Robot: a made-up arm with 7 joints. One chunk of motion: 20 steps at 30 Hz.
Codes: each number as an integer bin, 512 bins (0 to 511) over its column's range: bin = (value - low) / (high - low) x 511, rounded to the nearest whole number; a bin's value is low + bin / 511 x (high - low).
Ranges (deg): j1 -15..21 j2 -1..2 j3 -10..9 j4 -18..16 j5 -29..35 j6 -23..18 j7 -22..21
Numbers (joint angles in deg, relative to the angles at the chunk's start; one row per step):
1: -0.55 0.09 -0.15 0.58 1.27 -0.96 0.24
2: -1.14 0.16 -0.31 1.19 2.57 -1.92 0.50
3: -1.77 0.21 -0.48 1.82 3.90 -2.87 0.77
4: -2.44 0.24 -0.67 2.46 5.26 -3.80 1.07
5: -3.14 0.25 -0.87 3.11 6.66 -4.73 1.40
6: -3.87 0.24 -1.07 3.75 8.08 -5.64 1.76
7: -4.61 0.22 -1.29 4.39 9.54 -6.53 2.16
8: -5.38 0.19 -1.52 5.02 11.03 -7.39 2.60
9: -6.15 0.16 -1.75 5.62 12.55 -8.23 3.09
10: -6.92 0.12 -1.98 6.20 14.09 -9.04 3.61
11: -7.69 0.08 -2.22 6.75 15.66 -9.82 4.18
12: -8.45 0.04 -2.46 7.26 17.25 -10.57 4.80
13: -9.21 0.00 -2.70 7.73 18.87 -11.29 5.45
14: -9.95 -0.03 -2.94 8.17 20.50 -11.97 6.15
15: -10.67 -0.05 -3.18 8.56 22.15 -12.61 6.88
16: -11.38 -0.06 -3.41 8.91 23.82 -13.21 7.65
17: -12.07 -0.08 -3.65 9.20 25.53 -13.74 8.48
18: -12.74 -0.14 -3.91 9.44 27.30 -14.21 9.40
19: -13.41 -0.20 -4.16 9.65 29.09 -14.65 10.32
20: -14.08 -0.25 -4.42 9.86 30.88 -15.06 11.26
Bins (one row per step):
1: 205 186 265 279 242 275 264
2: 197 198 261 288 252 263 267
3: 188 206 256 298 263 251 271
4: 178 211 251 308 274 239 274
5: 168 213 246 317 285 228 278
6: 158 211 240 327 296 216 282
7: 147 208 234 337 308 205 287
8: 137 203 228 346 320 195 292
9: 126 198 222 355 332 184 298
10: 115 191 216 364 344 174 304
11: 104 184 209 372 357 164 311
12: 93 177 203 380 369 155 318
13: 82 170 196 387 382 146 326
14: 72 165 190 393 395 137 335
15: 61 162 183 399 408 129 343
16: 51 160 177 404 422 122 352
17: 42 157 171 409 435 115 362
18: 32 146 164 412 450 110 373
19: 23 136 157 416 464 104 384
20: 13 128 150 419 478 99 395

